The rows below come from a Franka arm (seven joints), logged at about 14 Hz.
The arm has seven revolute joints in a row. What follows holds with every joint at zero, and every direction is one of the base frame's. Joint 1 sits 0.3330 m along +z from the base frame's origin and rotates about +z. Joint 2 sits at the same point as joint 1 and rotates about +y. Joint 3 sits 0.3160 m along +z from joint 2 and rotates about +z. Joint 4 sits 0.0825 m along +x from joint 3 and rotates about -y. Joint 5 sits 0.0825 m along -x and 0.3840 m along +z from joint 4 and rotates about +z. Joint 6 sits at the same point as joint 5 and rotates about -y. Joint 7 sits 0.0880 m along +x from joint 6 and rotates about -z. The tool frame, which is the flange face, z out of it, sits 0.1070 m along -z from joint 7; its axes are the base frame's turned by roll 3.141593, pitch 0.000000 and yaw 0.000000 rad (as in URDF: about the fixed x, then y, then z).
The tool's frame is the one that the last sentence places.
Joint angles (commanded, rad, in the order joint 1, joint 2, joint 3, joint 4, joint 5, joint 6, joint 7), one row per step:
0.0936 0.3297 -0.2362 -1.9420 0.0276 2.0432 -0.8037
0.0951 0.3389 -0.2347 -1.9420 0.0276 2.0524 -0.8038
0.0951 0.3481 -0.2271 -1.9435 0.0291 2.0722 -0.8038
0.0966 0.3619 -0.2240 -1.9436 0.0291 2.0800 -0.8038
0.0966 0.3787 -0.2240 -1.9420 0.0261 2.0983 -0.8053
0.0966 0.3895 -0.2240 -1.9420 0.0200 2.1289 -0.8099
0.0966 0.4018 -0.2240 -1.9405 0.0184 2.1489 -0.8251
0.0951 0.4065 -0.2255 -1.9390 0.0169 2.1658 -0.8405
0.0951 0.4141 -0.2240 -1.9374 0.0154 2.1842 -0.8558
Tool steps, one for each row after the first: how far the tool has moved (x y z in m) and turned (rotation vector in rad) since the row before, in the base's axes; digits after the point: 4 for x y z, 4 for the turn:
0.0010 0.0016 -0.0048 -0.0017 0.0001 0.0035
0.0021 0.0041 -0.0050 0.0002 -0.0089 0.0072
0.0006 0.0025 -0.0077 -0.0013 0.0062 0.0048
0.0019 -0.0005 -0.0079 -0.0061 -0.0025 0.0047
0.0031 -0.0007 -0.0043 -0.0084 -0.0185 0.0107
0.0021 -0.0004 -0.0053 -0.0020 -0.0081 0.0176
0.0020 -0.0020 -0.0009 -0.0015 -0.0126 0.0147
0.0023 0.0006 -0.0026 -0.0010 -0.0111 0.0190

